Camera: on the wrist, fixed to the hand. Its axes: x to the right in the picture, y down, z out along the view.
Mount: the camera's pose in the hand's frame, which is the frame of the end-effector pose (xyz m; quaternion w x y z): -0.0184 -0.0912 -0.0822 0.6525 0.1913 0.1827 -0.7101
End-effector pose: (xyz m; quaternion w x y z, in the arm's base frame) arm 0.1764 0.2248 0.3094 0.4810 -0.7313 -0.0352 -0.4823
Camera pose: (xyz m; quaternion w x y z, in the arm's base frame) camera 0.0644 0.2205 0.3628 0.1177 -0.2720 -0.5467 -0.7831
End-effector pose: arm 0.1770 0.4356 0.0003 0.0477 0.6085 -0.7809 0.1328
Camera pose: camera 0.2624 0.4542 0.0885 0.1517 0.9364 -0.0433 0.3133
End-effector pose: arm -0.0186 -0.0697 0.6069 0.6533 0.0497 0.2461 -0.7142
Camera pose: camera -0.1239 -0.0164 0.5684 0.1354 -0.1131 -0.1786 0.9680
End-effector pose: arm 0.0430 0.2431 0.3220 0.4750 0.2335 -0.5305 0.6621
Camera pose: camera 0.1471 0.3108 0.3239 0.8324 0.4990 0.0331 0.2389
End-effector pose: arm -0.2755 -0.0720 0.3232 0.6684 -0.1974 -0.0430 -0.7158
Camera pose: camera -0.3823 -0.0721 0.2599 0.0265 -0.1604 0.1831 0.9696
